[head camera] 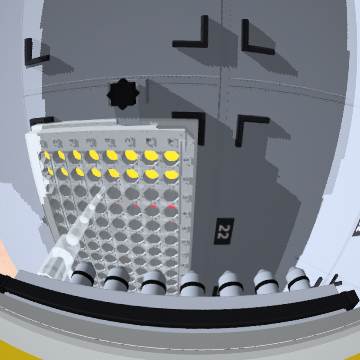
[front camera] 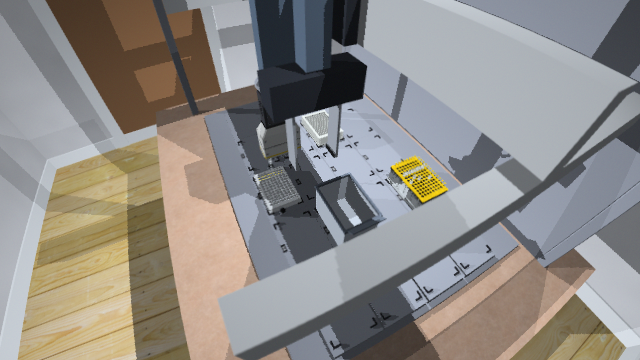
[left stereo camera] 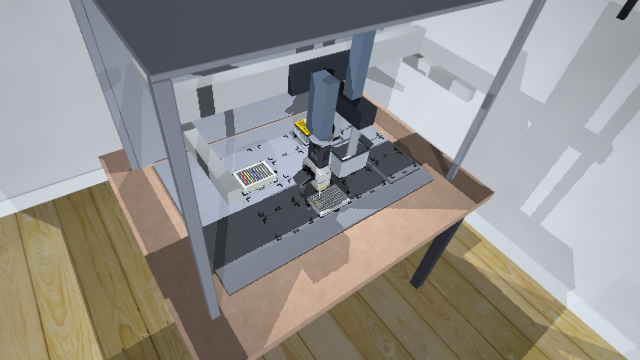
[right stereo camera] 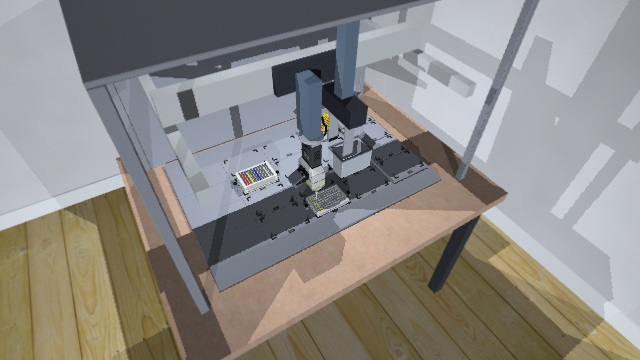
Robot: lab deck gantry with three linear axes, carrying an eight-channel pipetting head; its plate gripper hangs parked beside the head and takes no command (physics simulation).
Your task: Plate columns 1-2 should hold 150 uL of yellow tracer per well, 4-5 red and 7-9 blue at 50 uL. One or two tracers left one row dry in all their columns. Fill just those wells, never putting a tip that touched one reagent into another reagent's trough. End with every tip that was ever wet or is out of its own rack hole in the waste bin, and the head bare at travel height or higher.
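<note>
The white well plate (front camera: 288,204) (head camera: 189,240) (left stereo camera: 334,210) (right stereo camera: 334,209) lies under the pipetting head (front camera: 278,141) (left stereo camera: 322,172) (right stereo camera: 315,175). In the head view, columns 1 and 2 show yellow in every visible row; faint red shows in column 4. Blue does not show there. One clear tip (head camera: 75,235) is on the leftmost channel, its end over the plate near column 3; no colour shows inside it. The other visible channels are bare. The parked plate gripper (front camera: 314,159) hangs beside the head, its fingers apart and empty. The trough block (left stereo camera: 256,176) (right stereo camera: 257,177) shows red, yellow and blue strips.
The waste bin (front camera: 329,214) (left stereo camera: 350,166) (right stereo camera: 352,166) stands beside the plate. The yellow tip rack (front camera: 434,197) (left stereo camera: 301,126) (right stereo camera: 325,121) stands beyond the bin, with scattered pale tips or gaps in its top. A light gantry beam (front camera: 370,270) crosses the front view.
</note>
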